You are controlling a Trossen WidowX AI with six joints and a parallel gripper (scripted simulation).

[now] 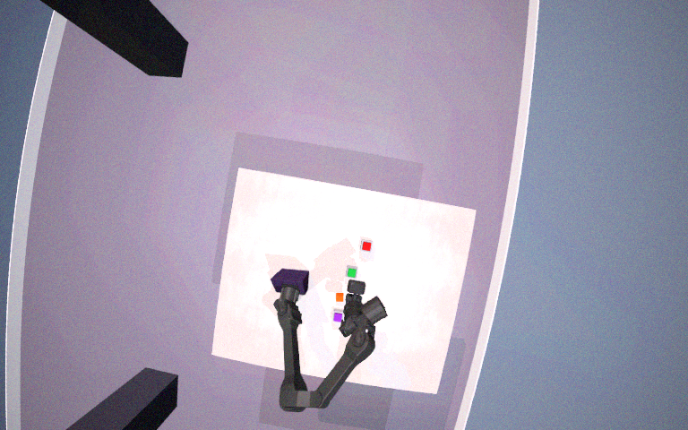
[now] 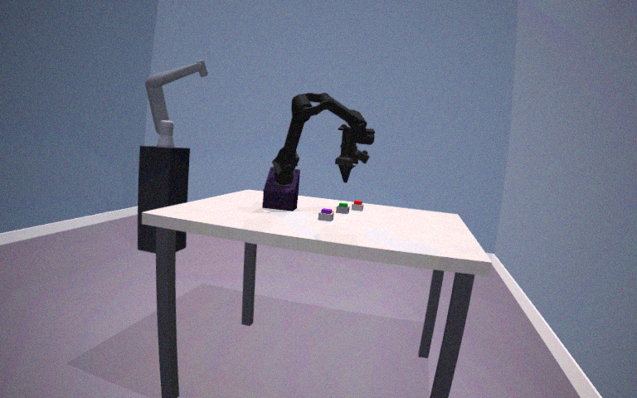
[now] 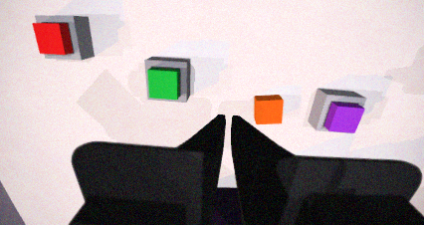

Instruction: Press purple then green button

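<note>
Right now my gripper tip is 10 mm past the green button, 70 mm to the right of it and 100 mm above it. The rest, counted from my gripper tip: red button (40 mm ahead, 190 mm to the left, 100 mm below); orange block (40 mm behind, 60 mm to the right, 120 mm below); purple button (40 mm behind, 140 mm to the right, 100 mm below).
</note>
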